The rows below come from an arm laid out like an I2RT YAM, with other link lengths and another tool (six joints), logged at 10 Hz.
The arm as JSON. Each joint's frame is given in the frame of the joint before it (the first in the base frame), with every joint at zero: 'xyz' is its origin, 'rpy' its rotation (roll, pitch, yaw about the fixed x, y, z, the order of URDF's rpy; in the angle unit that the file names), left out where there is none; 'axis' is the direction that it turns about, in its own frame. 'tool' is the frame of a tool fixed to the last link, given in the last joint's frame.
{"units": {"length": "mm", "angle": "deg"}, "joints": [
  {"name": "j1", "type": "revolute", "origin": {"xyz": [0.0, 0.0, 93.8]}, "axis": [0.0, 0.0, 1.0]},
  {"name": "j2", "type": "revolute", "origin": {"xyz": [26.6, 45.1, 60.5]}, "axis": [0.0, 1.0, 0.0]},
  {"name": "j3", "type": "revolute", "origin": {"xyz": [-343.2, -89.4, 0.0]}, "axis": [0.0, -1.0, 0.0]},
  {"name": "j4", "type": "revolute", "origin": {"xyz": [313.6, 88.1, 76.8]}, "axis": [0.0, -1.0, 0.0]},
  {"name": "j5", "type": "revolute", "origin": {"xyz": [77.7, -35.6, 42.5]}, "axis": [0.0, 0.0, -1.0]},
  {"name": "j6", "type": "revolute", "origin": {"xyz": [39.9, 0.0, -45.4]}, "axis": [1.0, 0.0, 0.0]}
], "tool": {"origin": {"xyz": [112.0, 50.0, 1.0], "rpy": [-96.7, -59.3, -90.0]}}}
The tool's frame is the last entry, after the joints.
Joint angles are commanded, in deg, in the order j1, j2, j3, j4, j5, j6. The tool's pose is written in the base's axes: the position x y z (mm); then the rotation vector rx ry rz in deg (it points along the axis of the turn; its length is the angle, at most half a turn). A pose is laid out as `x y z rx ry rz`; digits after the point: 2 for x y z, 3 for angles.
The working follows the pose.
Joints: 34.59, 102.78, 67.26, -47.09, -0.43, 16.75
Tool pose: 333.39 299.06 143.58 177.216 -20.357 7.065
Where each joint sits with the arm in this pose, in the base's axes (m; each line is computed from the numbers above, not from the rounded line before):
j1: 0.0000 0.0000 0.0938
j2: -0.0037 0.0522 0.1543
j3: 0.1095 0.0217 0.4890
j4: 0.3064 0.2645 0.3693
j5: 0.3695 0.2648 0.2977
j6: 0.3365 0.2424 0.2523
the tool: 0.3334 0.2991 0.1436

